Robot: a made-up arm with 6 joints. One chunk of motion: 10 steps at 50 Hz.
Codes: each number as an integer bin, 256 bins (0 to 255) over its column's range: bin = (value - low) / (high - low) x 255, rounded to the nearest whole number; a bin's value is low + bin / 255 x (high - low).
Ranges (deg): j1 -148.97..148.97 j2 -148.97..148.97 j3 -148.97..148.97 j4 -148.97..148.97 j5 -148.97..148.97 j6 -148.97..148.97
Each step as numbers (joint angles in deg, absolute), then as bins.
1 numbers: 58.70 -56.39 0.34 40.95 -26.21 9.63
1 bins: 178 79 128 163 105 136
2 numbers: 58.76 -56.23 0.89 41.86 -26.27 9.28
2 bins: 178 79 128 163 105 135
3 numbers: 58.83 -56.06 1.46 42.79 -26.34 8.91
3 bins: 178 80 129 164 105 135
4 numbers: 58.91 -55.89 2.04 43.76 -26.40 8.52
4 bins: 178 80 129 165 105 135
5 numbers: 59.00 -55.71 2.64 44.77 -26.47 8.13
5 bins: 178 80 130 166 105 134
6 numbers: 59.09 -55.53 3.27 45.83 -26.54 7.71
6 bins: 178 80 130 167 105 134
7 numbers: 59.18 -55.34 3.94 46.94 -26.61 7.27
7 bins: 178 80 131 168 105 134
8 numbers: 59.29 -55.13 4.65 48.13 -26.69 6.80
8 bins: 178 80 131 169 105 133
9 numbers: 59.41 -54.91 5.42 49.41 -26.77 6.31
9 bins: 178 81 132 170 105 133
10 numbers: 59.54 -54.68 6.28 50.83 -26.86 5.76
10 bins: 178 81 133 171 105 132
